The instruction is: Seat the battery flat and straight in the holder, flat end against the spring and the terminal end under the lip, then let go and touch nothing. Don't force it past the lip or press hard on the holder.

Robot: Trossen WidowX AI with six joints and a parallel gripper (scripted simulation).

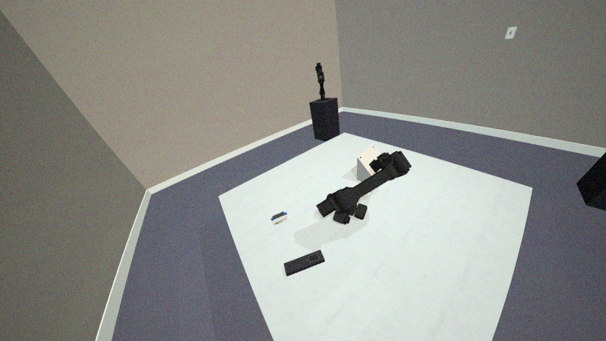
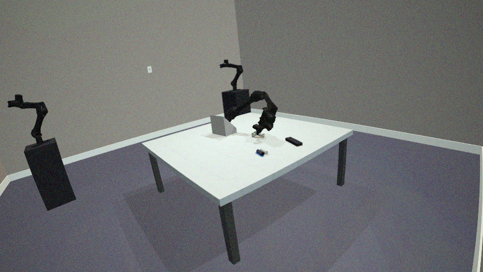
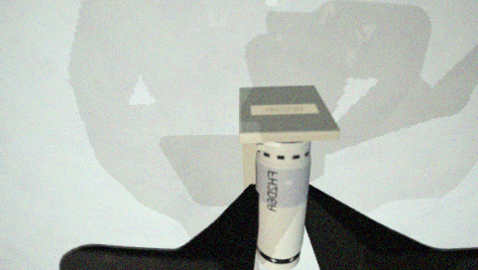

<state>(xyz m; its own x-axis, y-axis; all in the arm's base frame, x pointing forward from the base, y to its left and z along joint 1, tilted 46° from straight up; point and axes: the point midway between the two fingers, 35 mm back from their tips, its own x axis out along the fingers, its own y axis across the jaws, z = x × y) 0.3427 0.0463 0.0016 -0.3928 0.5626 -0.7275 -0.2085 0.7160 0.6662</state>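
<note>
Right now the battery is 1 cm above my gripper tip. The rest, counted from my gripper tip: flat black bar: 32 cm ahead, 1 cm to the left, 1 cm below.
</note>
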